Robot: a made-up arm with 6 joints.
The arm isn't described. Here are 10 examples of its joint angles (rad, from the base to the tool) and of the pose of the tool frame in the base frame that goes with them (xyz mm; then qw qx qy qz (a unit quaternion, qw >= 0)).
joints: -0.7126 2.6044 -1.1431 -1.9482 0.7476 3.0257
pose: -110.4 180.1 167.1 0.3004 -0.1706 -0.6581 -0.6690
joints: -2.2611 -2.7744 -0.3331 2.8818 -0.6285 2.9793
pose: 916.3 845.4 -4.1 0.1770 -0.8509 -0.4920 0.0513
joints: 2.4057 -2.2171 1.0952 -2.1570 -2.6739 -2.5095
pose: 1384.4 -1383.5 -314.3 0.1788 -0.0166 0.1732 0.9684
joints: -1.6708 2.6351 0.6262 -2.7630 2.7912 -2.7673
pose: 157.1 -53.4 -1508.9 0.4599 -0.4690 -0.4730 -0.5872
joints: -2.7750 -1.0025 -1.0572 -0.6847 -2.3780 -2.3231
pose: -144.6 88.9 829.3 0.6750 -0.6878 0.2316 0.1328
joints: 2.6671 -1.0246 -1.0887 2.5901 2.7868 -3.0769
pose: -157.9 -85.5 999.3 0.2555 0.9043 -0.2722 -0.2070
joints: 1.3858 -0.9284 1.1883 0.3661 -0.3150 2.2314
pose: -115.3 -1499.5 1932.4 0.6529 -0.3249 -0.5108 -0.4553
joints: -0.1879 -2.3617 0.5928 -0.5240 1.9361 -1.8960
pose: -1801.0 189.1 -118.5 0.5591 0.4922 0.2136 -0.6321
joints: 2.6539 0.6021 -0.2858 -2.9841 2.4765 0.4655
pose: -1208.2 446.4 482.3 0.9548 -0.1979 -0.0750 -0.2086
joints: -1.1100 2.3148 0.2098 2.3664 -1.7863 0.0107
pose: 285.3 -295.2 -1330.4 0.0434 0.5913 -0.7795 -0.2020
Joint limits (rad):
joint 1: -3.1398..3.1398
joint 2: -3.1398..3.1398
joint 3: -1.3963..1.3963
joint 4: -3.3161..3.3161
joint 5: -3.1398..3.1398
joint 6: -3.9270..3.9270
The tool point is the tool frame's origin. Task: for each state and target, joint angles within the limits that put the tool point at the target. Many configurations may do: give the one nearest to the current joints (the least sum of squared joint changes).
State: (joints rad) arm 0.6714 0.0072 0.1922 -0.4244 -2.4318 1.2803
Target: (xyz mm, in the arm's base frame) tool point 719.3 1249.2 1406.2
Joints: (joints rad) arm 1.1587 0.3450 0.3739 -0.4229 -2.4318 1.2803
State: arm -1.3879 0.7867 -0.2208 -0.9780 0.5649 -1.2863
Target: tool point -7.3 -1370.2 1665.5
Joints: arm -1.4957 0.2933 0.6104 -0.8860 0.5649 -1.2863
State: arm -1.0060 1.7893 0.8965 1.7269 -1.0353 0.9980
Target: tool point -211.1 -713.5 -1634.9
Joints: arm -1.8498 2.6475 1.1148 1.5337 -1.0353 0.9980
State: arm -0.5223 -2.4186 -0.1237 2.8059 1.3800 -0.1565
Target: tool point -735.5 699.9 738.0
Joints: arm -0.5942 -2.2504 -0.5968 2.8814 1.3800 -0.1565
